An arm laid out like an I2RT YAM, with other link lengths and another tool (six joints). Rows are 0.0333 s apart.
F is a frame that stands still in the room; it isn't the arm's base.
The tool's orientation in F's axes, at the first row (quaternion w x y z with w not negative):
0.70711, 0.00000, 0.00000, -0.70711
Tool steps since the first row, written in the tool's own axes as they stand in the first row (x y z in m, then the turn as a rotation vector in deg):
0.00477, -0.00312, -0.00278, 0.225, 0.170, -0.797
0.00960, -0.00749, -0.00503, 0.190, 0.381, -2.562
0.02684, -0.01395, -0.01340, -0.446, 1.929, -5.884
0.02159, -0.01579, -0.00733, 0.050, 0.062, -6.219
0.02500, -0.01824, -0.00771, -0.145, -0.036, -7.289
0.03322, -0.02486, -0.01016, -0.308, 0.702, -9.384
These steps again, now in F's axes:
-0.00312, -0.00477, -0.00278, 0.170, -0.225, -0.797
-0.00749, -0.00960, -0.00503, 0.381, -0.190, -2.562
-0.01395, -0.02684, -0.01340, 1.929, 0.446, -5.884
-0.01579, -0.02159, -0.00733, 0.062, -0.050, -6.219
-0.01824, -0.02500, -0.00771, -0.036, 0.145, -7.289
-0.02486, -0.03322, -0.01016, 0.702, 0.308, -9.384

